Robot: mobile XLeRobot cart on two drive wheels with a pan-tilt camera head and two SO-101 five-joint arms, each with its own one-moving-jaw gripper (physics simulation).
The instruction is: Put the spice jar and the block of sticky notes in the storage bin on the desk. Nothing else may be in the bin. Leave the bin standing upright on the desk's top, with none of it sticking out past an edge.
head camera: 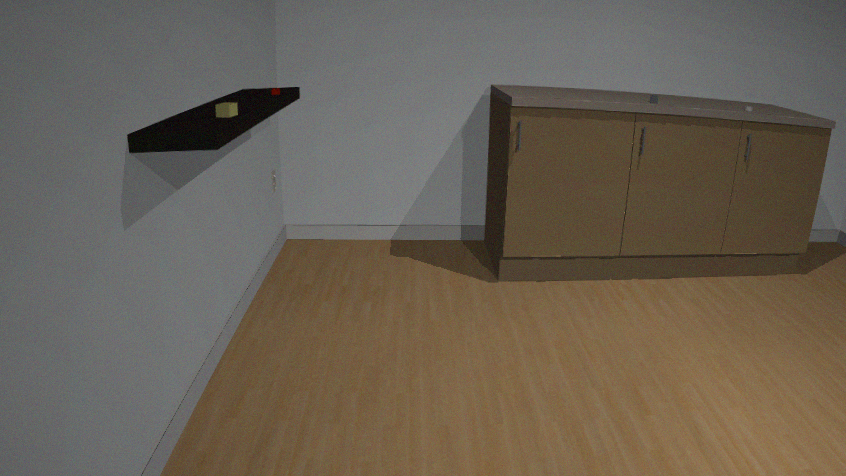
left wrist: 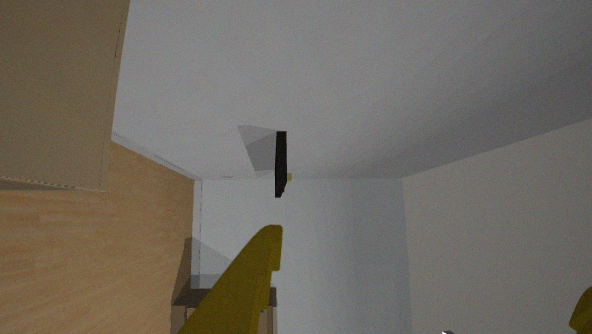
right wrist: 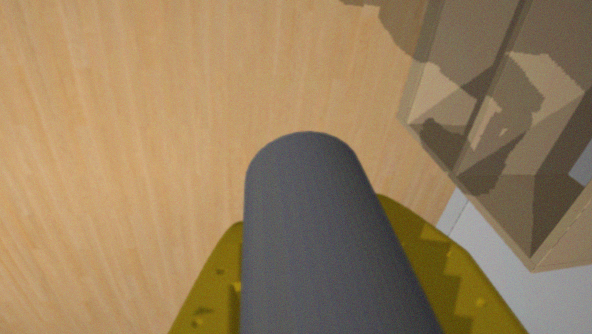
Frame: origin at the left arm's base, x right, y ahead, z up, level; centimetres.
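Seen in the pictures: left hand, its tool point: (left wrist: 281, 242); right hand, its tool point: (right wrist: 255, 239).
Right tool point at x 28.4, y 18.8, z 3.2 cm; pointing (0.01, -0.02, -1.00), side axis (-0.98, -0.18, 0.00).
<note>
Offsets run from my right tool point to a thing's top centre. "*": to the spot under its first point.
A pale yellow block @[dz +18.1, dx -65.3, dy +148.5 cm] (head camera: 226, 110) (left wrist: 289, 178), which looks like the sticky notes, sits on the black wall shelf @[* dz +11.4, dx -73.4, dy +123.4 cm] (head camera: 171, 143) (left wrist: 281, 157). My right gripper (right wrist: 310, 212) is shut on a smooth grey cylinder @[* dz +2.6, dx -0.5, dy -2.4 cm] (right wrist: 315, 265), which looks like the spice jar; its jaws press on both sides, and the lower end of the cylinder is cut off by the view. My left gripper (left wrist: 430, 260) is open and empty, one jaw at lower centre and the other at the right edge, far from the shelf. I cannot make out the storage bin or the desk in these views.
A small red thing (head camera: 275, 91) lies at the shelf's far end. A three-door cabinet (head camera: 562, 183) stands at the back wall, with a small grey thing (head camera: 653, 98) and a small pale thing (head camera: 748, 108) on top. Wooden furniture with open compartments (right wrist: 492, 186) is at right below the right gripper.
</note>
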